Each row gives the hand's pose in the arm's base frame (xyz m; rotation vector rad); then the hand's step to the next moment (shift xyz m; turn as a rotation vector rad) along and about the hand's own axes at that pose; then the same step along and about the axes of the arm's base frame.
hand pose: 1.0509 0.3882 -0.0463 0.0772 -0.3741 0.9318
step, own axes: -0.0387 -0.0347 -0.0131 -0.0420 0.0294 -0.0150
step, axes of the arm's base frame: 0.0105 -0.0476 -0.0223 -0.0417 -0.0113 -0.0314
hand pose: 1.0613 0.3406 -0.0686 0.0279 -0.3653 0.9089
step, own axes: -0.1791 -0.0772 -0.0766 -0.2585 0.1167 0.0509
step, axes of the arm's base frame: -0.0172 -0.1713 -0.1194 -0.2497 -0.1347 -0.0504
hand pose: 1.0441 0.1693 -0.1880 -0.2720 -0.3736 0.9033
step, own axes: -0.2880 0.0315 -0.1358 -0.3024 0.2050 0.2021
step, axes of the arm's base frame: -0.1264 -0.2224 -0.1922 -0.4013 -0.1067 0.0434
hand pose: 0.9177 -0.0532 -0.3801 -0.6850 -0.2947 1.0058
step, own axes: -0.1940 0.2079 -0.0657 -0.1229 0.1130 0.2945
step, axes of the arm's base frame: -0.2064 -0.1177 -0.1695 -0.2947 0.0499 0.1590
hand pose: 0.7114 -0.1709 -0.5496 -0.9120 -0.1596 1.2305
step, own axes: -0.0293 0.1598 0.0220 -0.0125 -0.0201 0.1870
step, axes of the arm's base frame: -0.1414 -0.0073 -0.0827 -0.0949 0.0841 0.1394
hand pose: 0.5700 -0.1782 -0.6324 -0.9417 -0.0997 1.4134
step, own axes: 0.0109 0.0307 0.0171 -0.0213 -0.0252 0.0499
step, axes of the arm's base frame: -0.0317 0.0139 -0.0125 -0.0136 0.0095 0.0575
